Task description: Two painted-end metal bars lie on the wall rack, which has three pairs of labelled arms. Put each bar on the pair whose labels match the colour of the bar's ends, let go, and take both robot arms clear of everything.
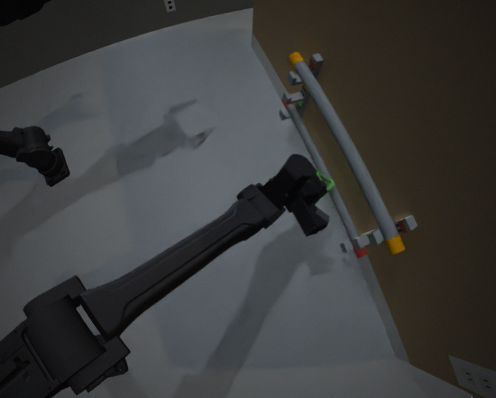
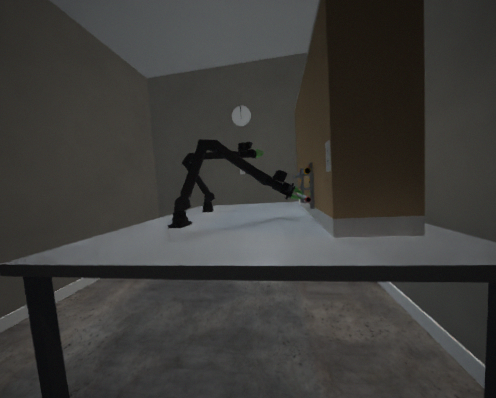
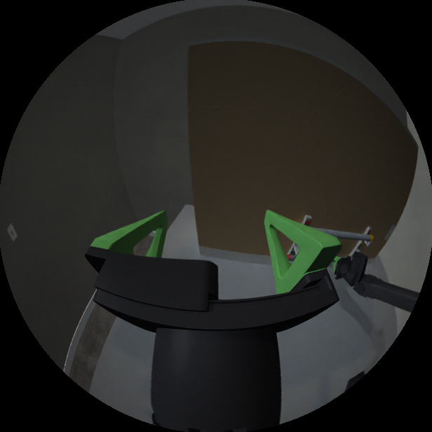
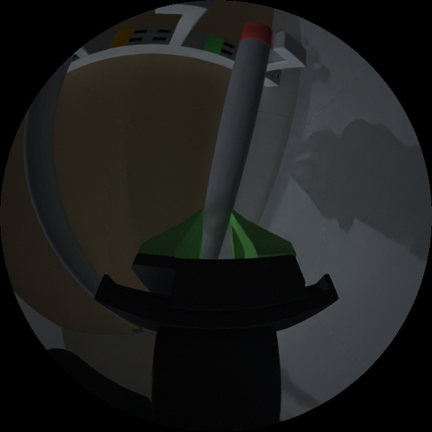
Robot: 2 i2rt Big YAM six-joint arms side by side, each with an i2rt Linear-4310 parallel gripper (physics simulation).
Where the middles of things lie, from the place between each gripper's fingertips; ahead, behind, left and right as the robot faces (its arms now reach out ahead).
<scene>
I see the orange-ended bar (image 1: 391, 236) 49 cm to the right of my left hand, 23 cm ahead of it and 22 cm below it.
My right hand is 1 cm short of the orange-ended bar, 5 cm to the right of it and 15 cm below it.
</scene>
